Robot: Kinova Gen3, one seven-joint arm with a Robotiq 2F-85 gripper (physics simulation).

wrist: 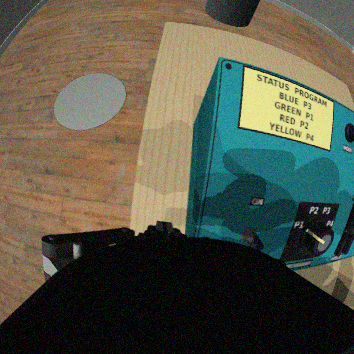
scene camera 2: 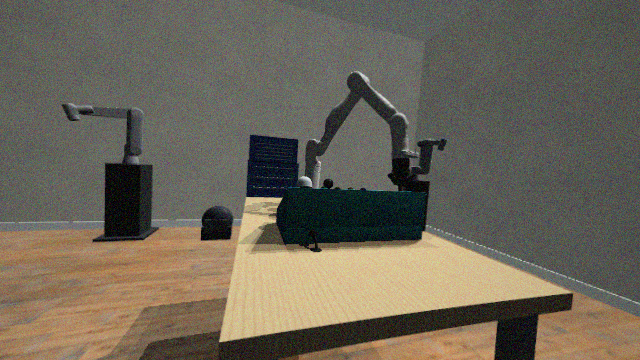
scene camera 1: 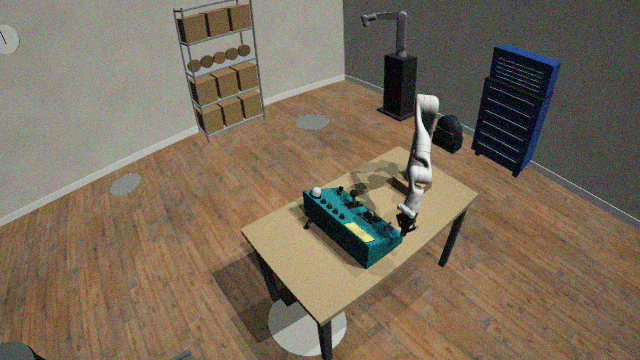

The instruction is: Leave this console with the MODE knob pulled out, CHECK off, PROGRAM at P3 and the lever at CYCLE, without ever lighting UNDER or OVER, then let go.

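The teal console (scene camera 1: 358,243) (scene camera 2: 348,210) (wrist: 218,147) stands on the wooden table (scene camera 1: 291,268) (scene camera 2: 358,286). My gripper (scene camera 1: 405,231) (scene camera 2: 401,182) (wrist: 162,231) is shut and empty. It points down just off the console's right end, near the corner with the toggle. In the wrist view the dark toggle (wrist: 251,237) sits below the ON label (wrist: 257,201). The PROGRAM dial (wrist: 317,239) with its yellow pointer lies beside it, under the P1 to P4 marks. The MODE knob (wrist: 350,131) shows at the right edge. The yellow status card (wrist: 286,107) (scene camera 1: 359,231) reads BLUE P3. The ball-topped lever (scene camera 1: 352,193) stands further along.
A white dome lamp (scene camera 1: 316,191) sits at the console's far end. A small black stub (scene camera 2: 314,246) stands on the table by the console. A shelf rack (scene camera 1: 181,44), a blue tool cabinet (scene camera 1: 514,107), a second arm on a black pedestal (scene camera 1: 398,85) and a dark bag (scene camera 1: 447,131) stand around the room.
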